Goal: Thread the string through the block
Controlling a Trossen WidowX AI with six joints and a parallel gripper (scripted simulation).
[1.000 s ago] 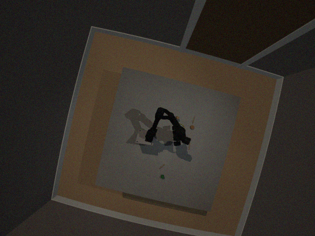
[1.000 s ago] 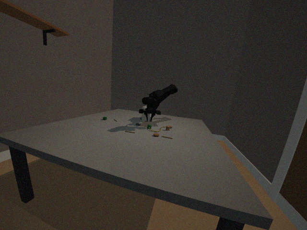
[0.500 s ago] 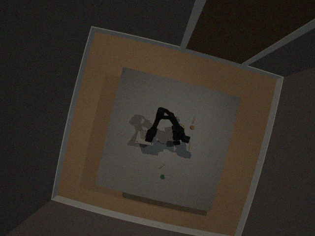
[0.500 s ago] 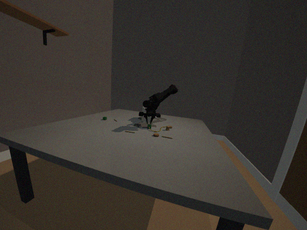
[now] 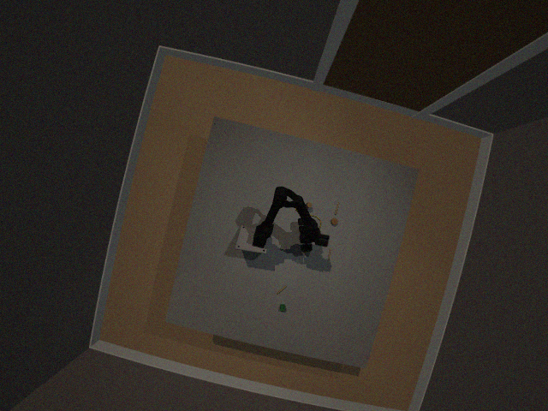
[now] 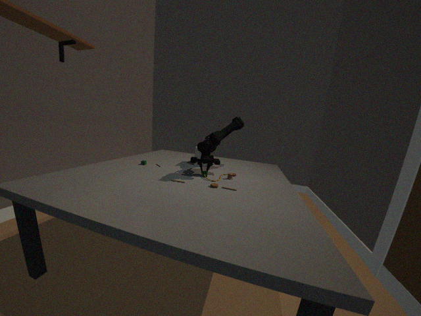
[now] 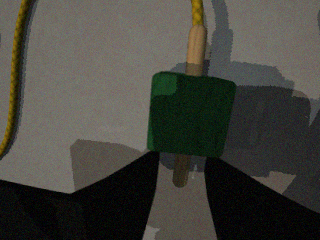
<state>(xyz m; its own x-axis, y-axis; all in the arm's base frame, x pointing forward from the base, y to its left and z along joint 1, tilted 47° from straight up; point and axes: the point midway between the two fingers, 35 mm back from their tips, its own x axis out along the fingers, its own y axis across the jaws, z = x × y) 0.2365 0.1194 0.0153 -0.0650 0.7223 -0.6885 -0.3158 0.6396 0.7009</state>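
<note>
My gripper tip is now 30 mm short of the green cube, 10 mm to the right of it and 10 mm below it. From my gripper tip the other things lie so: wooden disc: 170 mm ahead, 100 mm to the left; then thin wooden stick: 40 mm ahead, 10 mm to the left, 10 mm above.
</note>
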